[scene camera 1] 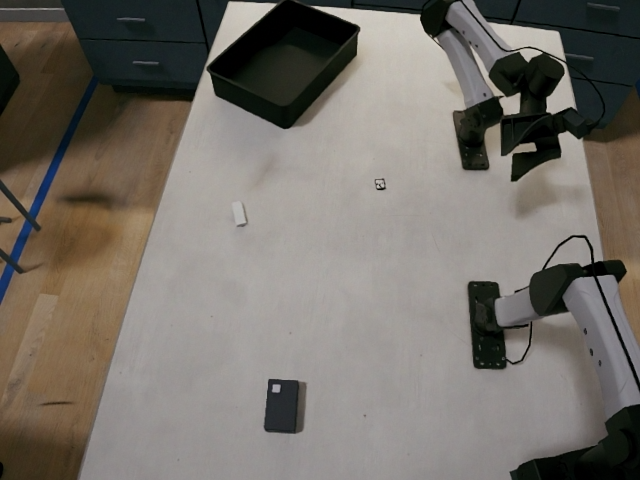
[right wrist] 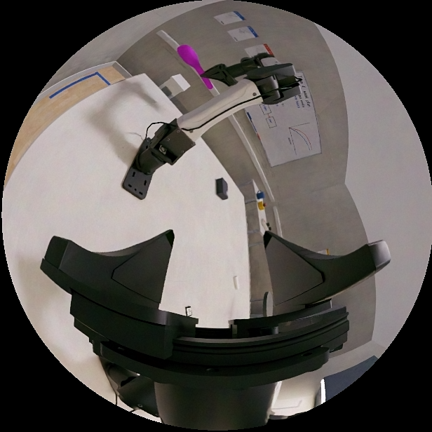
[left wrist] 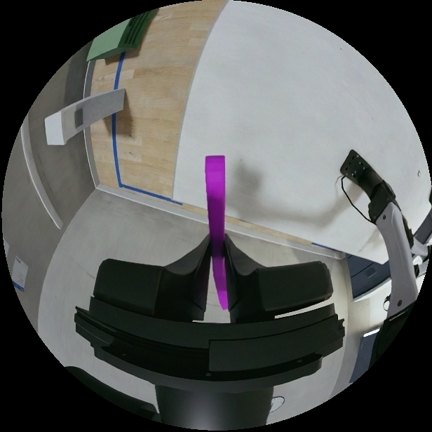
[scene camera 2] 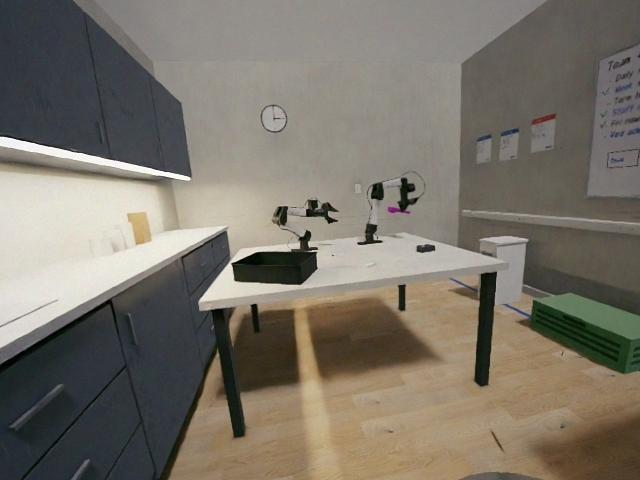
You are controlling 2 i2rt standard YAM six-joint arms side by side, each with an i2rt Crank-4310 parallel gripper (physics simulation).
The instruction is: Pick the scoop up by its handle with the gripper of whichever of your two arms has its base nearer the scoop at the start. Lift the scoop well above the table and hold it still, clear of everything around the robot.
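Places are measured from the left arm's base along level axes (x ahead, y left, z up), in centimetres.
Pixels of known places: left gripper, fingertip midpoint: [scene camera 2: 402,212]; right gripper, fingertip midpoint: [scene camera 1: 508,169] [scene camera 2: 338,216]; left arm's base, origin of the base link: [scene camera 1: 486,324] [scene camera 2: 369,243]; right arm's base, origin of the base link: [scene camera 1: 469,140] [scene camera 2: 304,250].
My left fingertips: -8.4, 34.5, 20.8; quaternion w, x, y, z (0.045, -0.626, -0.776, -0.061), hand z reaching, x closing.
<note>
For each thing: its top centre in the pictures, then the offset to it from my left fingertips, as dx, dy, dz. "*": a spot on its surface instead. Level surfaces: height alone.
- table, its level: dz -20.8
- black tray, middle of its top: [scene camera 1: 285,46] [scene camera 2: 275,257] +58.6, -109.4, -11.4
- dark box, middle of its top: [scene camera 1: 281,403] [scene camera 2: 425,244] +51.1, -14.5, -16.7
- white block, middle of its top: [scene camera 1: 238,212] [scene camera 2: 370,263] +65.6, -59.3, -19.5
- small marked square, surface spot: [scene camera 1: 379,183] * +32.0, -70.5, -20.6
The magenta scoop [scene camera 2: 394,209] [left wrist: 216,190] [right wrist: 188,55] hangs in the air well above the table [scene camera 1: 336,284] [scene camera 2: 346,276]; its shadow falls on the table top in the left wrist view. My left gripper [left wrist: 217,235] is shut on the scoop's handle, which passes between its fingertips. In scene camera 2 the bowl end points to the picture's left. The scoop does not show in scene camera 1, where the left arm runs out at the lower right. My right gripper [scene camera 1: 508,166] [scene camera 2: 337,215] [right wrist: 218,232] is open and empty, above the table by its own base.
A black tray [scene camera 1: 248,105] [scene camera 2: 273,273] stands at the table's far end in scene camera 1. A dark box [scene camera 1: 281,408] [scene camera 2: 425,248] [right wrist: 221,188], a white block [scene camera 1: 239,213] [scene camera 2: 370,264] and a small marked square [scene camera 1: 379,183] lie on the table.
</note>
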